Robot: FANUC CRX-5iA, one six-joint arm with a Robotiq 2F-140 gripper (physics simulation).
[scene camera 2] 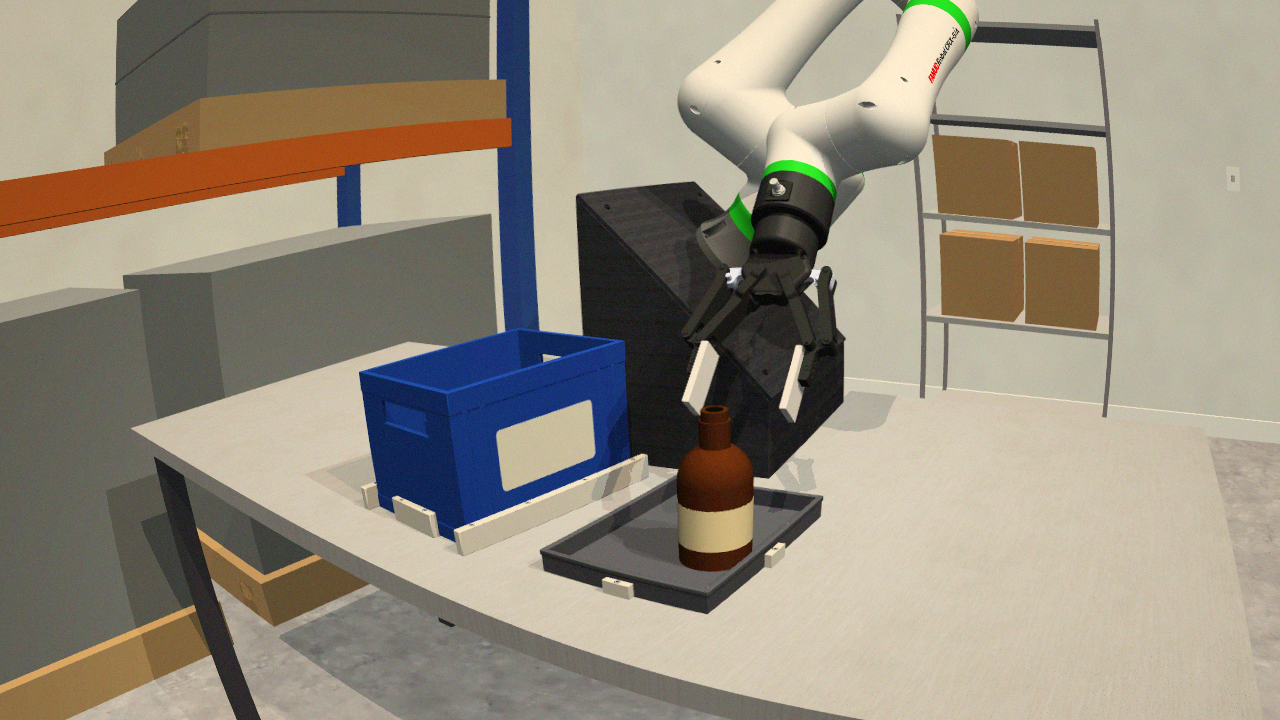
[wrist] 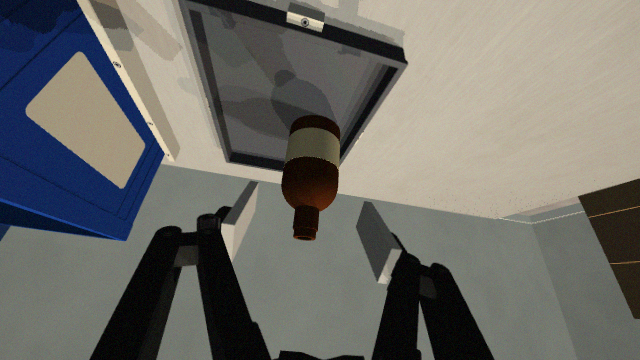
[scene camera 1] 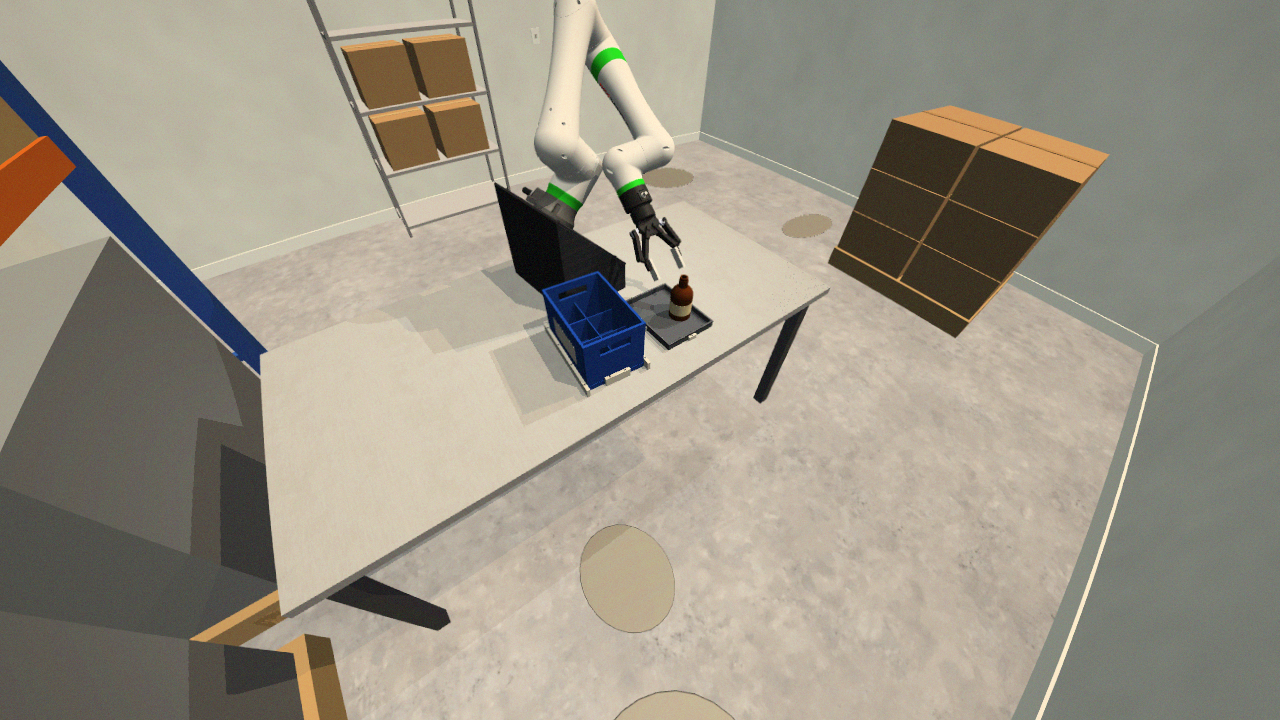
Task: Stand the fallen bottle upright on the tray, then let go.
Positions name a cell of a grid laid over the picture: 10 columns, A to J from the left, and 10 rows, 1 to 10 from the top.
Labels:
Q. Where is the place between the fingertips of my gripper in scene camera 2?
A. At F6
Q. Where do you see a brown bottle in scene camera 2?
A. F7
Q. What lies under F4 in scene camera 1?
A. My gripper.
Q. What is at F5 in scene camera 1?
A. A brown bottle.

